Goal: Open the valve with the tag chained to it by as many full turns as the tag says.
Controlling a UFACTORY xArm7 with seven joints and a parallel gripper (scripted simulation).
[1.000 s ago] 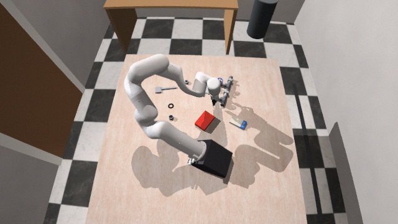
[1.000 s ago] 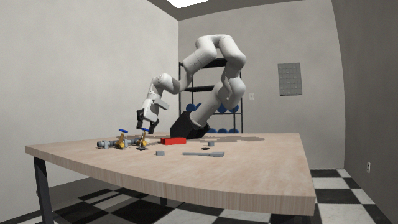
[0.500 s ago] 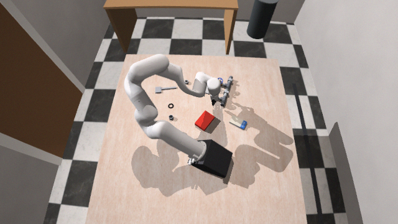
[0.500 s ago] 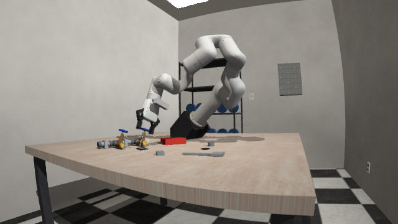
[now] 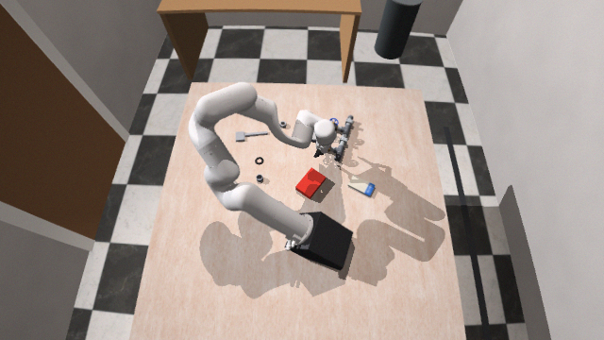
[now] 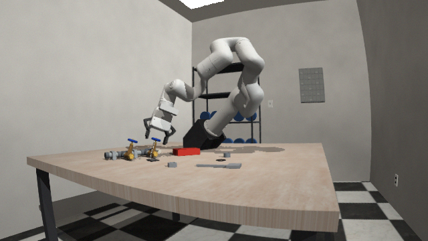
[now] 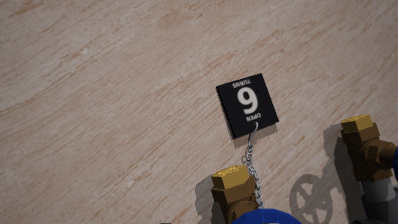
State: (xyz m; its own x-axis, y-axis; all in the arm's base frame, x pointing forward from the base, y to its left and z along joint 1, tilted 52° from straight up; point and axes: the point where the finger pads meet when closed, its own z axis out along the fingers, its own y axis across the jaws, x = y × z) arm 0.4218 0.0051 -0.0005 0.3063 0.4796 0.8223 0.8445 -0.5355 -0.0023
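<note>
The black tag lies 80 mm below my hand, 70 mm ahead of it and 60 mm to the left of it. From my hand the other things lie so: red block 170 mm behind, 70 mm below, 20 mm to the left; white box 200 mm to the right, 120 mm behind, 80 mm below; grey flat tool 390 mm to the left, 80 mm below.
</note>
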